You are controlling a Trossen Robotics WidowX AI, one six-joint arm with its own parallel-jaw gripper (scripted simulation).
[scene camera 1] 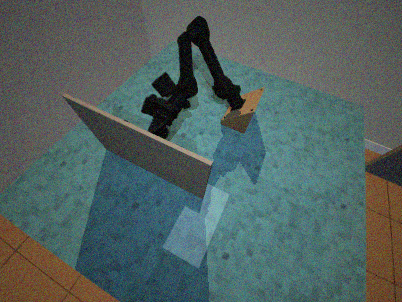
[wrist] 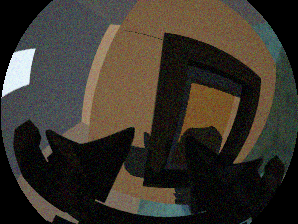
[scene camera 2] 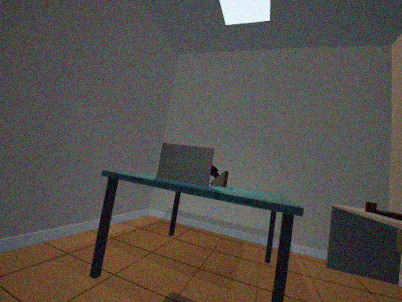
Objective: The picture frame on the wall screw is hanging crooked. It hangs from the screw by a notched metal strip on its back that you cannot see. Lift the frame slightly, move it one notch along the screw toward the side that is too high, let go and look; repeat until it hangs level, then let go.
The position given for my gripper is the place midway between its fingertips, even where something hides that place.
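Wall panel (scene camera 1: 179, 166), (scene camera 2: 191, 164), (wrist: 126, 88). Picture frame (wrist: 203, 92); scene camera 2 does not show it, hidden by the panel. My gripper (scene camera 1: 147, 139), (wrist: 160, 136).
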